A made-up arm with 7 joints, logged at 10 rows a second.
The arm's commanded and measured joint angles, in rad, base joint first. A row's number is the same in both.
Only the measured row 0 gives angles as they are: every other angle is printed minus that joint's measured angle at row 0.
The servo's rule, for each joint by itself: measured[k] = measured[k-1] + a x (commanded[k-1-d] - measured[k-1]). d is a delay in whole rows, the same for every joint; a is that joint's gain. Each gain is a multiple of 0.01, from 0.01 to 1. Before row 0 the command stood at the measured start. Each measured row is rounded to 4 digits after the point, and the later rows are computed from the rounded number. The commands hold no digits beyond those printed.
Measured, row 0:
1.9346 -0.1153 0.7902 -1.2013 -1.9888 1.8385 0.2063
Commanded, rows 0 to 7:
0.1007 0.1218 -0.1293 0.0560 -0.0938 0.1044 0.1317
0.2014 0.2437 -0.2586 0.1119 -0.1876 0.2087 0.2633
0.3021 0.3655 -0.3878 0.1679 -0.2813 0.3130 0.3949
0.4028 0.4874 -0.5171 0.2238 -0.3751 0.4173 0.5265
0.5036 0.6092 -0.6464 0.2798 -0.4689 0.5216 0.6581
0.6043 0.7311 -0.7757 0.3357 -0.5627 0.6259 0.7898
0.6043 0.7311 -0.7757 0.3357 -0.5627 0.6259 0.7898
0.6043 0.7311 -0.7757 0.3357 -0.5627 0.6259 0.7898
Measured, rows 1 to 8:
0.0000 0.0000 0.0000 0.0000 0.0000 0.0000 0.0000
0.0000 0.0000 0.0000 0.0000 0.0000 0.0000 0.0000
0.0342 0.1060 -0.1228 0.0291 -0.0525 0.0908 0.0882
0.0910 0.2258 -0.2518 0.0722 -0.1282 0.1934 0.2055
0.1628 0.3473 -0.3810 0.1220 -0.2139 0.2975 0.3324
0.2444 0.4692 -0.5103 0.1749 -0.3042 0.4017 0.4624
0.3325 0.5910 -0.6396 0.2294 -0.3964 0.5060 0.5935
0.4249 0.7129 -0.7689 0.2847 -0.4895 0.6103 0.7250
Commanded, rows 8 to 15:
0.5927 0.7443 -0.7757 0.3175 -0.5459 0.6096 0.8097
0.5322 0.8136 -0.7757 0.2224 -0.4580 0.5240 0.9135
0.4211 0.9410 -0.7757 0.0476 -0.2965 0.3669 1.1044
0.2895 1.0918 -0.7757 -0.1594 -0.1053 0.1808 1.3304
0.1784 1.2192 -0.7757 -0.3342 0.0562 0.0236 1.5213
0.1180 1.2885 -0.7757 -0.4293 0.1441 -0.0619 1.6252
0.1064 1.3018 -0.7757 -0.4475 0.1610 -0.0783 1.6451
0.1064 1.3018 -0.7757 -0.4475 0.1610 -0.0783 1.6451
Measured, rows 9 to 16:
0.4859 0.7287 -0.7754 0.3112 -0.5305 0.6239 0.7684
0.5262 0.7308 -0.7757 0.3239 -0.5485 0.6256 0.7827
0.5488 0.7425 -0.7757 0.3206 -0.5470 0.6117 0.8008
0.5432 0.8044 -0.7757 0.2695 -0.4972 0.5354 0.8763
0.5017 0.9232 -0.7757 0.1541 -0.3848 0.3888 1.0291
0.4296 1.0699 -0.7757 -0.0089 -0.2283 0.2078 1.2310
0.3442 1.1998 -0.7757 -0.1781 -0.0690 0.0475 1.4255
0.2673 1.2770 -0.7757 -0.3087 0.0503 -0.0477 1.5593

